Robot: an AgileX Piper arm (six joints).
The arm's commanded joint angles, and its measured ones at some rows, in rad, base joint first. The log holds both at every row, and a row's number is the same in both.
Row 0, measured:
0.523 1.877 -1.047 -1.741 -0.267 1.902
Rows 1 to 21, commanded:
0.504 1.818 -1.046 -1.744 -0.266 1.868
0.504 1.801 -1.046 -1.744 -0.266 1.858
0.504 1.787 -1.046 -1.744 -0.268 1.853
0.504 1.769 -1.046 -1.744 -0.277 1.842
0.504 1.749 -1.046 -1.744 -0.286 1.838
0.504 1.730 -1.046 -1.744 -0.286 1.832
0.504 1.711 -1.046 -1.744 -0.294 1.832
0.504 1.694 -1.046 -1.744 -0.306 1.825
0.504 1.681 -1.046 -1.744 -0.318 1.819
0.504 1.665 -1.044 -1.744 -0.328 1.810
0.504 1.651 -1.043 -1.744 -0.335 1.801
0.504 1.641 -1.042 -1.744 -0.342 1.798
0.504 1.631 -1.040 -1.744 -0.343 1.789
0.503 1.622 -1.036 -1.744 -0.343 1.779
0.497 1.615 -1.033 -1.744 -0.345 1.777
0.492 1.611 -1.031 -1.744 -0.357 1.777
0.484 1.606 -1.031 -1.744 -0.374 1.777
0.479 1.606 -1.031 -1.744 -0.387 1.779
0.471 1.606 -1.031 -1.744 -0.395 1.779
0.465 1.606 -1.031 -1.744 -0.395 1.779
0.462 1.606 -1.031 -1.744 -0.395 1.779
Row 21, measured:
0.484 1.616 -1.037 -1.742 -0.378 1.790
